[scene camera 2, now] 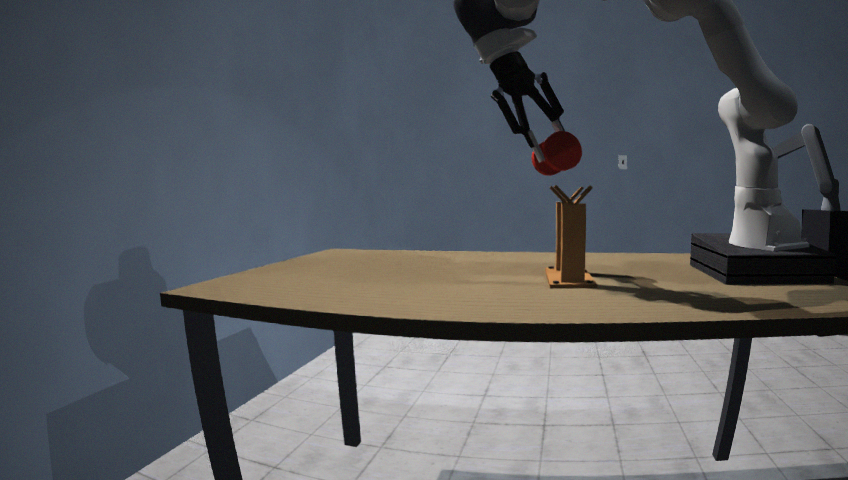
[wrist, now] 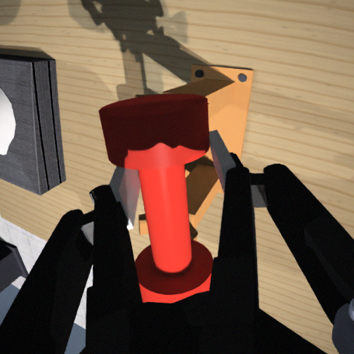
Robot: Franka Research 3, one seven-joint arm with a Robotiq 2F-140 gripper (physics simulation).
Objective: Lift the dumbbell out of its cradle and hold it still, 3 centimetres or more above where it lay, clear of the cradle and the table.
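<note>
The red dumbbell (scene camera 2: 562, 151) (wrist: 166, 215) hangs in the air in the scene view, above the V-shaped arms of the orange-brown cradle (scene camera 2: 573, 243) (wrist: 231, 117), with a gap between them. My gripper (scene camera 2: 548, 142) (wrist: 172, 156) is shut on the dumbbell, its pads on either side near the handle. In the wrist view the dumbbell's handle runs between the fingers, one round head at the top and the other near the gripper's palm. The dumbbell hides part of the cradle in the wrist view. The cradle stands upright on the wooden table (scene camera 2: 416, 285) (wrist: 300, 115).
The arm's dark base block (scene camera 2: 767, 261) (wrist: 47, 125) stands on the table to the right in the scene view and at the left in the wrist view. A dark box (scene camera 2: 824, 234) and a second, smaller grey arm (scene camera 2: 818, 157) are behind it at the right edge.
</note>
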